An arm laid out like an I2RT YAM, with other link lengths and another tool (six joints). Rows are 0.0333 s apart.
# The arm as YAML. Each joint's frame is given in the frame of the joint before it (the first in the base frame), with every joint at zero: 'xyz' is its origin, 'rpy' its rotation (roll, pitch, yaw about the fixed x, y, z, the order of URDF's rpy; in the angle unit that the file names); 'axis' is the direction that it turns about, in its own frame. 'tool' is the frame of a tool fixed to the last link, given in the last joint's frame.
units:
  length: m
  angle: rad
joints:
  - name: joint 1
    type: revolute
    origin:
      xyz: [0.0, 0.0, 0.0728]
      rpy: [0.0, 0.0, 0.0]
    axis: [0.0, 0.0, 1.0]
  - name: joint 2
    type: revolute
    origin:
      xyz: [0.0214, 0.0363, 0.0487]
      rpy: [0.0, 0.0, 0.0]
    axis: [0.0, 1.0, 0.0]
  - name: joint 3
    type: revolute
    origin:
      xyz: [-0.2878, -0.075, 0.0]
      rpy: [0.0, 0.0, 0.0]
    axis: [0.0, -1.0, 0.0]
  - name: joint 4
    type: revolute
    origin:
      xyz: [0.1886, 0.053, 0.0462]
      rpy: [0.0, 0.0, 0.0]
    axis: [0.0, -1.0, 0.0]
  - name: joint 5
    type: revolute
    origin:
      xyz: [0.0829, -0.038, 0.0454]
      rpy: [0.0, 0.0, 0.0]
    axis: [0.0, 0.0, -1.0]
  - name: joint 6
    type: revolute
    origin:
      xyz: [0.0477, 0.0, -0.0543]
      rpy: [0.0, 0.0, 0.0]
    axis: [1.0, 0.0, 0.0]
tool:
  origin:
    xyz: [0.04, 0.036, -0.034]
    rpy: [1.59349, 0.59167, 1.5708]
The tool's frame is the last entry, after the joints.
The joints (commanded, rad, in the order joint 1, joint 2, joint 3, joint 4, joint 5, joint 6), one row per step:
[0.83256, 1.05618, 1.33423, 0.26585, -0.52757, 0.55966]
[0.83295, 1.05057, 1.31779, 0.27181, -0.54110, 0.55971]
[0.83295, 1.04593, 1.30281, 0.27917, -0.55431, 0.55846]
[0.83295, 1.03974, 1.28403, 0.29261, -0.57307, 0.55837]
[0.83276, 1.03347, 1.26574, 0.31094, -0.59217, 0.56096]
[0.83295, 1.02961, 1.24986, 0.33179, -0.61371, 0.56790]
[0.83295, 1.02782, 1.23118, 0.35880, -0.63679, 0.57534]
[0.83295, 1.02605, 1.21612, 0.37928, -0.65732, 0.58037]
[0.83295, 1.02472, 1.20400, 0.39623, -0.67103, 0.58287]
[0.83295, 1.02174, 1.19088, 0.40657, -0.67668, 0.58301]
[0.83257, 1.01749, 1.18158, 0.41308, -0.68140, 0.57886]
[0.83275, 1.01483, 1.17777, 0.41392, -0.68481, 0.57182]
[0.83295, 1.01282, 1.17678, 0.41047, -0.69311, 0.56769]
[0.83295, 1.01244, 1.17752, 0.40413, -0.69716, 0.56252]
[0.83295, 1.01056, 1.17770, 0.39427, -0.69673, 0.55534]
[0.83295, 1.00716, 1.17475, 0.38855, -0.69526, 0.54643]
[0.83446, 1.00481, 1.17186, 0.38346, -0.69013, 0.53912]
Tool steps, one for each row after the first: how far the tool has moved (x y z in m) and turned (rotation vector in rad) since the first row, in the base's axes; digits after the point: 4 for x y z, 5 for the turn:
[-0.0013, -0.0003, -0.0038, -0.00829, -0.00184, 0.01201]
[-0.0025, -0.0006, -0.0073, -0.01519, -0.00596, 0.02280]
[-0.0044, -0.0014, -0.0111, -0.02106, -0.01376, 0.03884]
[-0.0066, -0.0025, -0.0141, -0.02287, -0.02309, 0.05606]
[-0.0089, -0.0035, -0.0164, -0.02349, -0.03130, 0.07753]
[-0.0107, -0.0039, -0.0193, -0.02398, -0.04066, 0.10021]
[-0.0123, -0.0044, -0.0219, -0.02606, -0.04923, 0.11963]
[-0.0133, -0.0047, -0.0239, -0.02666, -0.05674, 0.13214]
[-0.0137, -0.0048, -0.0264, -0.02860, -0.05896, 0.13696]
[-0.0144, -0.0055, -0.0282, -0.02954, -0.06558, 0.13870]
[-0.0149, -0.0059, -0.0292, -0.03134, -0.07302, 0.13870]
[-0.0158, -0.0064, -0.0302, -0.03620, -0.07823, 0.14422]
[-0.0159, -0.0064, -0.0311, -0.04148, -0.08069, 0.14563]
[-0.0159, -0.0064, -0.0321, -0.04702, -0.08135, 0.14251]
[-0.0159, -0.0066, -0.0334, -0.05054, -0.08502, 0.13768]
[-0.0157, -0.0064, -0.0345, -0.05296, -0.08562, 0.13194]

